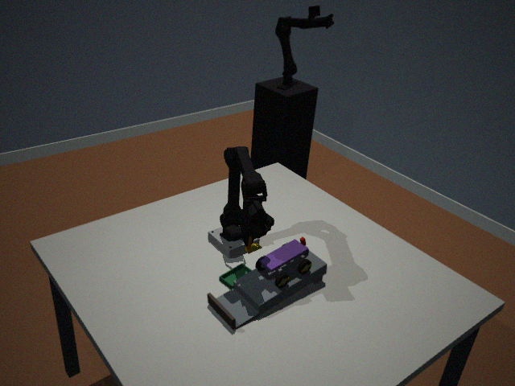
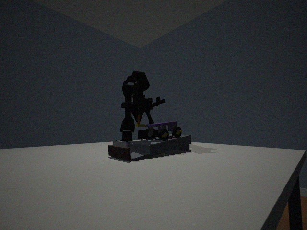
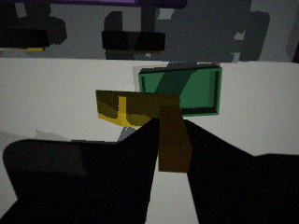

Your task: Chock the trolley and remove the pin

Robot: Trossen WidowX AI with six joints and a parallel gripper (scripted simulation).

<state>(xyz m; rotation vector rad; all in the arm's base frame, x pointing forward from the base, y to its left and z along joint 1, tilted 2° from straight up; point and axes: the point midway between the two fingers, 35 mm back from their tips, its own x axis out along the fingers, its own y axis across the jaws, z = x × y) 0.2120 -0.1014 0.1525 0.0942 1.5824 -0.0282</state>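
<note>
Right now the red-headed stop pin is 10 cm ahead of my gripper tip, 19 cm to the left of it and 3 cm below it. Round my gripper tip: trolley 11 cm ahead, 8 cm to the left, 5 cm below; then yellow chock 2 cm to the left, 1 cm below; then green tray 2 cm behind, 2 cm to the right, 17 cm below.
</note>
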